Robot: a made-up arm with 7 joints.
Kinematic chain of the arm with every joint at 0, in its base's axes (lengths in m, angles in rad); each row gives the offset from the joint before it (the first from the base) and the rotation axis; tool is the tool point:
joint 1: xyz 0 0 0 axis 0 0.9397 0.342
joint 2: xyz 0 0 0 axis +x
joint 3: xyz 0 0 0 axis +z
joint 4: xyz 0.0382 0 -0.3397 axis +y
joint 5: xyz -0.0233 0 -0.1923 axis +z
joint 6: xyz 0 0 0 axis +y
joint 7: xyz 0 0 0 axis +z
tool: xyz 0 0 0
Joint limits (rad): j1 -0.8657..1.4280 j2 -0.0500..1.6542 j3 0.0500..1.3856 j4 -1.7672..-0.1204 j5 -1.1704..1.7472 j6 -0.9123..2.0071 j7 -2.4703..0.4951
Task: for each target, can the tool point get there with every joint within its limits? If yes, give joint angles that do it. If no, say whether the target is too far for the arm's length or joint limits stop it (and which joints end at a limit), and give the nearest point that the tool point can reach.
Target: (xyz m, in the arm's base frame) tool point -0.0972 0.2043 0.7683
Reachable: no: too far | nearest point 0.0164 0.2902 0.2807 | short by 0.508 m
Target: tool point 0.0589 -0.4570 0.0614
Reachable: no: joint limits stop it (at a limit: joint 1, joint 2, joint 3, joint 4) | nearest point 0.3812 -0.1015 -0.0593 | short by 0.495 m
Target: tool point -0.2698 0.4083 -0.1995
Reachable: yes | joints 0.8420 0.7944 1.0176 -0.5703 0.7558 -0.4684 -0.7091
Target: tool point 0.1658 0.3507 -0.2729
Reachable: yes | joints 0.1074 0.8032 0.2661 -1.2417 0.9560 0.5701 -0.1359
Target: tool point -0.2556 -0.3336 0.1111
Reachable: no: joint limits stop it (at a limit: joint 1, joint 2, joint 3, joint 4) | nearest point -0.4999 -0.1353 -0.1333 | short by 0.398 m
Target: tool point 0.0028 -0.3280 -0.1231
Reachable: no: joint limits stop it (at a limit: joint 2, joint 3, joint 4) | nearest point 0.2385 -0.0067 -0.3198 | short by 0.444 m
